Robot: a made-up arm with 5 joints.
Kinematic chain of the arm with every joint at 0, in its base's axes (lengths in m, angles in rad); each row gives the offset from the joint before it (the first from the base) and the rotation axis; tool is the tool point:
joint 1: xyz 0 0 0.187 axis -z
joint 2: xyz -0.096 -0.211 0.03 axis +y
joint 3: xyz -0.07 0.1 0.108 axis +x
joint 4: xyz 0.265 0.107 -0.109 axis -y
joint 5: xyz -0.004 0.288 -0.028 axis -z
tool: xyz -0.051 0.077 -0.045
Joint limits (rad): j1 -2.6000..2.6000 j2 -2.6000..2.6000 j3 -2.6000..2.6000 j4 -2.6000..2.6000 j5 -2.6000..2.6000
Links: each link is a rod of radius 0.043 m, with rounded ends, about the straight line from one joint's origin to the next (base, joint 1, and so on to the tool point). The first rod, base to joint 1, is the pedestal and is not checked.
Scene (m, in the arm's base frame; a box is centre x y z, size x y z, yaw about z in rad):
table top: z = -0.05
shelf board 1: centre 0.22 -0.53 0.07 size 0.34 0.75 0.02 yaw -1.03
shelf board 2: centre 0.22 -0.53 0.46 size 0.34 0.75 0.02 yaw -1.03
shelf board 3: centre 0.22 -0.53 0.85 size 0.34 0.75 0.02 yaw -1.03
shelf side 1: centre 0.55 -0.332 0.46 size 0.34 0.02 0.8 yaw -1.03
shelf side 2: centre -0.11 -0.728 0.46 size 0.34 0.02 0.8 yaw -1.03
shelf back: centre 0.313 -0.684 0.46 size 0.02 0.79 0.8 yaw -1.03
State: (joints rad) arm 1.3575 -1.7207 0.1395 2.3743 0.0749
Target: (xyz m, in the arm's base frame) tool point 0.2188 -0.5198 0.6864
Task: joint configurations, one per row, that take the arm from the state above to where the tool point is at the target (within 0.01 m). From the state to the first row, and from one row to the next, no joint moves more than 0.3 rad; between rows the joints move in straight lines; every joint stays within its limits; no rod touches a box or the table.
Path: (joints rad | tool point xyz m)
1: 1.0655 -1.5647 0.3653 2.3238 0.0377 | 0.1845 0.4231 0.5020
2: 0.7734 -1.4087 0.5910 2.2732 0.0005 | -0.0001 0.4736 0.5454
3: 0.4814 -1.2528 0.8168 2.2227 -0.0367 | -0.1860 0.4260 0.6079
4: 0.1894 -1.0968 1.0425 2.1721 -0.0739 | -0.3177 0.2915 0.6813
5: -0.0653 -1.0792 1.3198 2.2577 0.0014 | -0.4423 0.0794 0.7239
6: -0.3199 -1.0616 1.5971 2.3433 0.0768 | -0.4370 -0.1768 0.7484
7: -0.5745 -1.0440 1.8744 2.4289 0.1521 | -0.2964 -0.4018 0.7511
8: -0.8292 -1.0263 2.1517 2.5144 0.2274 | -0.0561 -0.5286 0.7303
9: -1.0838 -1.0087 2.4290 2.6000 0.3027 | 0.2188 -0.5198 0.6864

